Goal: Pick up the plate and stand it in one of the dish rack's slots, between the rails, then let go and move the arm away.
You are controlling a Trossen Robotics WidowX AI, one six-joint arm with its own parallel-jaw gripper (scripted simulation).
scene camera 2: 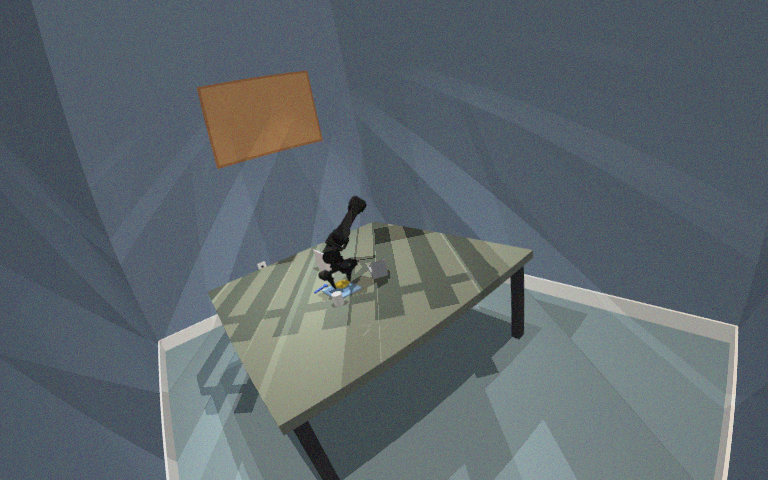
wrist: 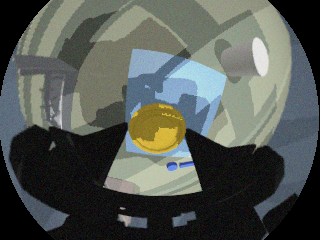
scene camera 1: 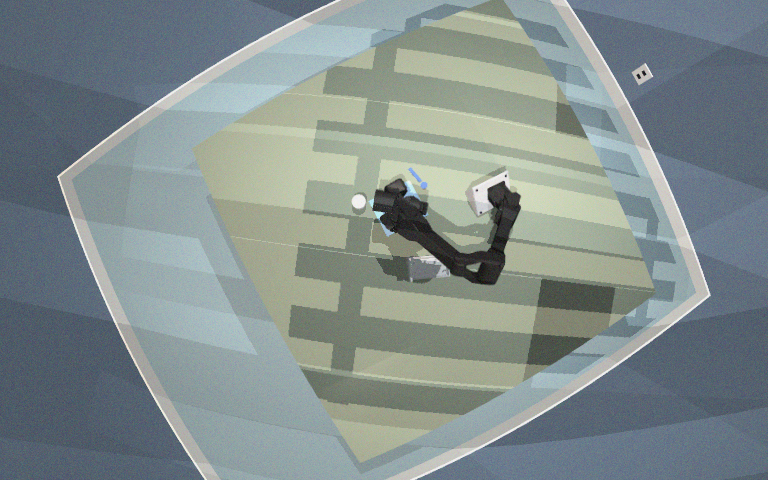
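Gripper (wrist: 157, 128) open, holds nothing. Also present: yellow plate (wrist: 157, 128); grey dish rack (scene camera 1: 421, 267); white cup (wrist: 250, 58); light blue mat (wrist: 194, 90).
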